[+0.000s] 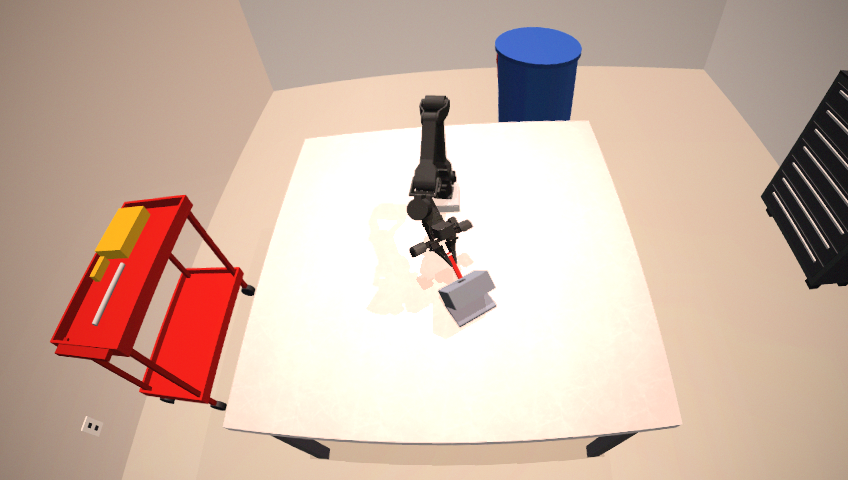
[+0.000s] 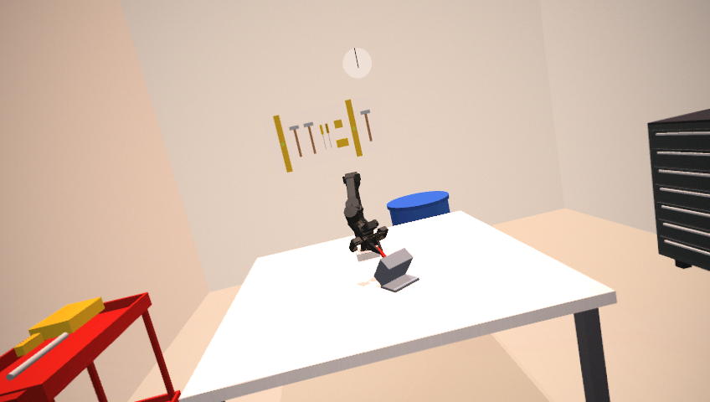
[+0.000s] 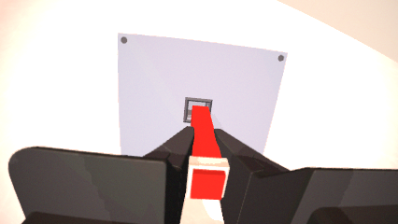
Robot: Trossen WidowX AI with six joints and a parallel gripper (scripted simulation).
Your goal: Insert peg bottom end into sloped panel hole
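The sloped panel is 50 mm below my gripper tip, 40 mm to the left of it and 40 mm ahead of it. The rest, counted from my gripper tip: red square peg (10 mm to the right, 10 mm behind, 10 mm above).
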